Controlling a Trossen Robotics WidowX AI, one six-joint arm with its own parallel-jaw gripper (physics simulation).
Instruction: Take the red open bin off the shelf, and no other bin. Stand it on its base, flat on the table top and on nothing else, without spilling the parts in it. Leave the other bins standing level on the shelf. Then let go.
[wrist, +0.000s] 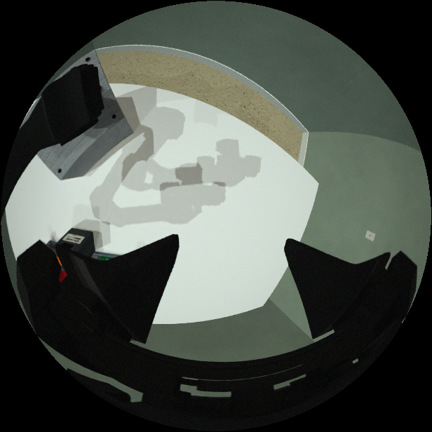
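My gripper (234, 243) is open, its two black fingers wide apart with nothing between them. It hangs above the white table top (240, 210). The red open bin cannot be made out for certain. A small red patch (62, 276) shows at the lower left, partly hidden behind the left finger, and I cannot tell what it belongs to. The shelf and the other bins cannot be made out either.
A black box with a white label (85, 243) is at the left, near a green item (104, 258) partly behind the left finger. The arm's grey metal base plate (90, 155) is at the upper left. A speckled tan surface (210, 90) borders the table's far side.
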